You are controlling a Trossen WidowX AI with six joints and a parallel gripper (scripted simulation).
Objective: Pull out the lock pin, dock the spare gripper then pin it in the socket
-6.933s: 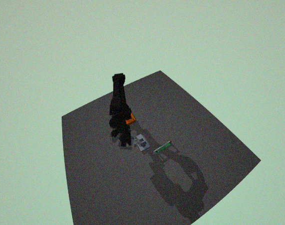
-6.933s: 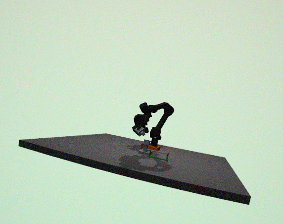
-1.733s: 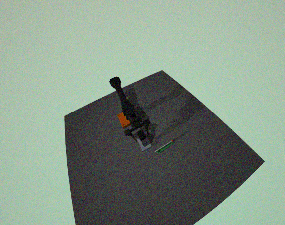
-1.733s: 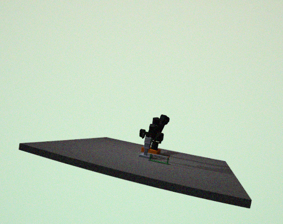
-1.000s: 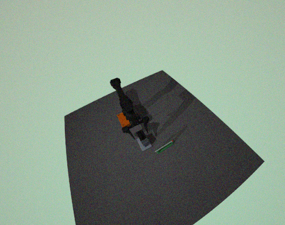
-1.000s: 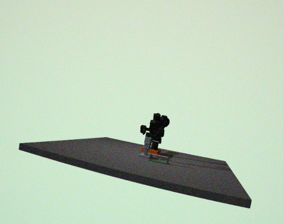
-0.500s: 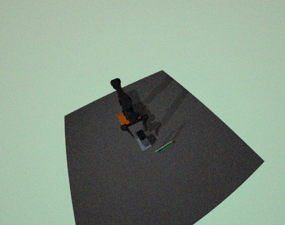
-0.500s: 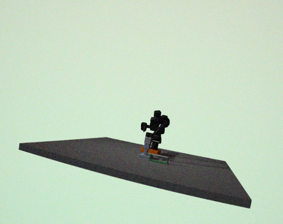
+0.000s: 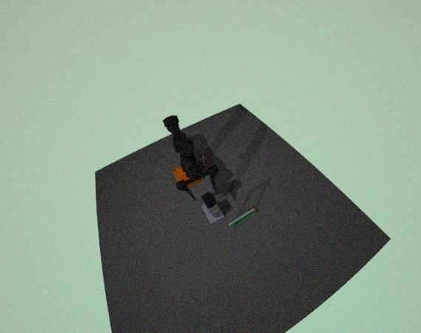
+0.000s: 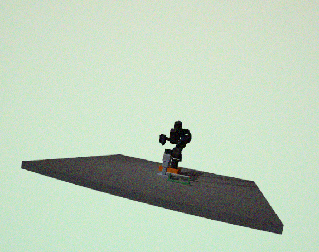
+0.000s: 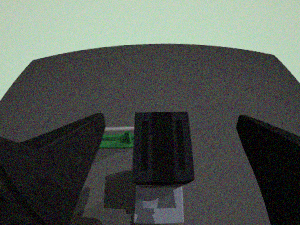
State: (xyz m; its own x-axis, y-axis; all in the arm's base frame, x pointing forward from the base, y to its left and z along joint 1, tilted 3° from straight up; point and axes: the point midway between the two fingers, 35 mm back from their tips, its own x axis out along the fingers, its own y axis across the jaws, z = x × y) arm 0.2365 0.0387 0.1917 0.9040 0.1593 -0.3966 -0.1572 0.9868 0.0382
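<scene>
My gripper tip is 18 cm above the green rest, 14 cm to the right of it and 8 cm short of it. Round my gripper tip: grey mount (15 cm below, 1 cm to the left); then spare gripper (8 cm below, 1 cm to the left, 1 cm ahead).
</scene>
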